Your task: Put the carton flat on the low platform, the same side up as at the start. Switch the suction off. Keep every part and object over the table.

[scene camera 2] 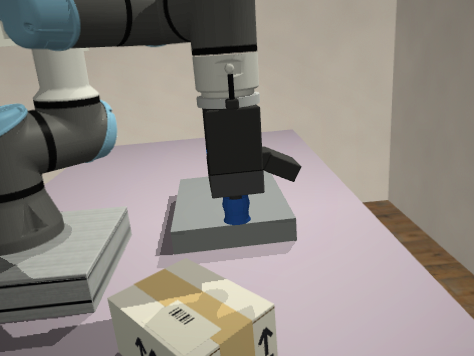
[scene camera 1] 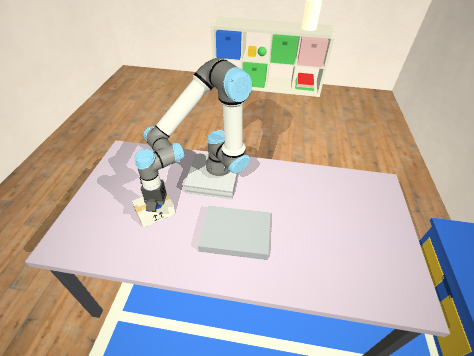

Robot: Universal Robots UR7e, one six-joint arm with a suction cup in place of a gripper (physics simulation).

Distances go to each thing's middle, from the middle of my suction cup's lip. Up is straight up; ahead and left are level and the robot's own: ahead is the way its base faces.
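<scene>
My suction cup is 12 cm above the cream carton (scene camera 2: 184, 302), and it is also 7 cm past the carton and 6 cm to the left of it. Then there is the low grey platform (scene camera 1: 227, 231), which I find 37 cm to the left of my suction cup, 14 cm below it and 2 cm ahead of it.
</scene>
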